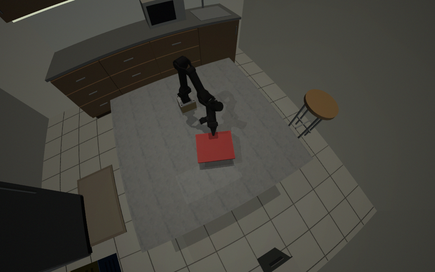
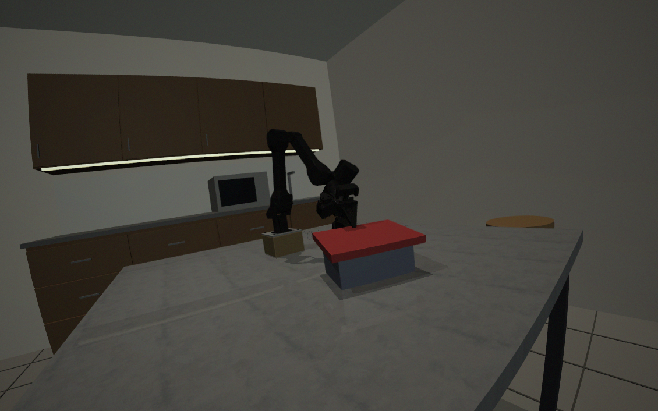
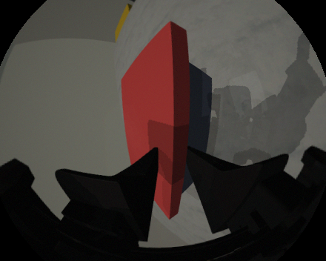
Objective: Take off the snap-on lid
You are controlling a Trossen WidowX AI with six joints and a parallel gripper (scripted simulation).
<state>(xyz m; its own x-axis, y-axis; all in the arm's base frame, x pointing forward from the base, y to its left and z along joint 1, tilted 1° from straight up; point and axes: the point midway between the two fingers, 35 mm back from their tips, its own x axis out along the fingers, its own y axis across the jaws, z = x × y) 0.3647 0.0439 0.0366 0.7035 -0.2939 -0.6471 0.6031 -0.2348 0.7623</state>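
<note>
Now: the red lid 7 cm ahead of my gripper tip and 3 cm to the right of it. Round my gripper tip: storage box (7 cm ahead, 5 cm below, 3 cm to the right).
</note>
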